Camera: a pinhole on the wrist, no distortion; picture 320 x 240 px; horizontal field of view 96.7 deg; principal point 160.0 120.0 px. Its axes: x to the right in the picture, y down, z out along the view. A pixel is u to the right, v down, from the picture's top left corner.
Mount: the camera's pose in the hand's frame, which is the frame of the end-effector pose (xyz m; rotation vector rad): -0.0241 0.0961 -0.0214 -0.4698 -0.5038 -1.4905
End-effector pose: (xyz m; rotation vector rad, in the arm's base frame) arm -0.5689 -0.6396 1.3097 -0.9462 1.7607 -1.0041
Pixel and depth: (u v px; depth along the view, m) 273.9 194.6 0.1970
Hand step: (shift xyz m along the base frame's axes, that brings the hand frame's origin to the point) 0.1737 -0.0903 -0.1694
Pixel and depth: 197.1 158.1 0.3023
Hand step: 0.1955 -0.0279 -0.2854
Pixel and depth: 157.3 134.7 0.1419
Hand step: 0.0562 0.0597 -0.1869
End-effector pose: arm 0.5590 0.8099 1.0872 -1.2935 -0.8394 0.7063
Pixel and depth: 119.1 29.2 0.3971
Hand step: -0.3448 -0.0598 -0.4309
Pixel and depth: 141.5 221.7 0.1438
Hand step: -0.0311 0.1371 -0.1800
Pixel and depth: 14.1 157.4 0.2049
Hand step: -0.0041 0.0876 -0.3790
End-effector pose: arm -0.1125 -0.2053 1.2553 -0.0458 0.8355 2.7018
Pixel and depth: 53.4 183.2 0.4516
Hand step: -0.3357 -0.3716 0.4545
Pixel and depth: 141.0 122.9 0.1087
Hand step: -0.0246 -0.1086 0.1450
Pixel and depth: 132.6 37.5 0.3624
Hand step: 0.1385 -0.2222 0.4151
